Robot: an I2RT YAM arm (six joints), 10 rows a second.
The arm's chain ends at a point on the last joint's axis. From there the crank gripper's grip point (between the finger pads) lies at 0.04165 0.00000 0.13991 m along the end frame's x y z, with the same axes.
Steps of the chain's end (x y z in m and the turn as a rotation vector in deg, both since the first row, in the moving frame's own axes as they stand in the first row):
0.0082 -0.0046 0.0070 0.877 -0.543 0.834
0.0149 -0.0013 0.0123 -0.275 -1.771 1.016
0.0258 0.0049 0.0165 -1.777 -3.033 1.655
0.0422 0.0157 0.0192 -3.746 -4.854 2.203
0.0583 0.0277 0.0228 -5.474 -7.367 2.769
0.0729 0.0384 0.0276 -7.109 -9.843 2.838
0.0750 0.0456 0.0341 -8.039 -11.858 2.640
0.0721 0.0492 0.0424 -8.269 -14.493 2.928
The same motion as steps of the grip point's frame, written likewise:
0.0069 -0.0061 0.0074 0.877 -0.543 0.834
0.0105 0.0001 0.0135 -0.275 -1.771 1.016
0.0183 0.0104 0.0184 -1.777 -3.033 1.655
0.0300 0.0263 0.0219 -3.746 -4.854 2.203
0.0397 0.0428 0.0262 -5.474 -7.367 2.769
0.0480 0.0575 0.0314 -7.109 -9.843 2.838
0.0450 0.0669 0.0381 -8.039 -11.858 2.640
0.0353 0.0711 0.0467 -8.269 -14.493 2.928

